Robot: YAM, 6 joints.
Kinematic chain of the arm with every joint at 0, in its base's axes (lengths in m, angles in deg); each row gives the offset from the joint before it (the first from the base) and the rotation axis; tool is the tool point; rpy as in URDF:
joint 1: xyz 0 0 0.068 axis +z
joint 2: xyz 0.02 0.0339 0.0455 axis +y
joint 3: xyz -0.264 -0.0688 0 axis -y
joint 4: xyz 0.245 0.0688 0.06 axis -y
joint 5: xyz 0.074 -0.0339 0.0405 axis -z
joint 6: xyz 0.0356 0 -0.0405 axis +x
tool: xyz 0 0 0 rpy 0 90 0
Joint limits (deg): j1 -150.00..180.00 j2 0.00..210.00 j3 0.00..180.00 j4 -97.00..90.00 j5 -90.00..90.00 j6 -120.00..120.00
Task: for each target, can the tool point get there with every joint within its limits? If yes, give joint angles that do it. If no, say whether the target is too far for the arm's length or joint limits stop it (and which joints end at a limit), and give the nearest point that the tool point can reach.
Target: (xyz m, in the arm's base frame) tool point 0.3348 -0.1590 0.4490
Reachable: yes | joints -20.08 114.72 141.63 -82.32 74.69 -18.66
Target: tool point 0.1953 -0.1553 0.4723
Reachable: yes | joints -37.44 70.33 89.28 -32.76 7.38 95.90
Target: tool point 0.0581 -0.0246 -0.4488
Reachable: no: joint limits stop it (at a limit: joint 2) | nearest point 0.0970 -0.0411 -0.3508 | short by 0.107 m
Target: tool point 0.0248 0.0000 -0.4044
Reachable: no: joint limits stop it (at a limit: joint 2) | nearest point 0.0671 0.0000 -0.3315 | short by 0.084 m
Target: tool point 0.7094 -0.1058 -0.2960
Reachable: no: too far | nearest point 0.5539 -0.0826 -0.2029 | short by 0.183 m
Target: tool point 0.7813 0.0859 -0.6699
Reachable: no: too far | nearest point 0.4760 0.0523 -0.2976 | short by 0.483 m
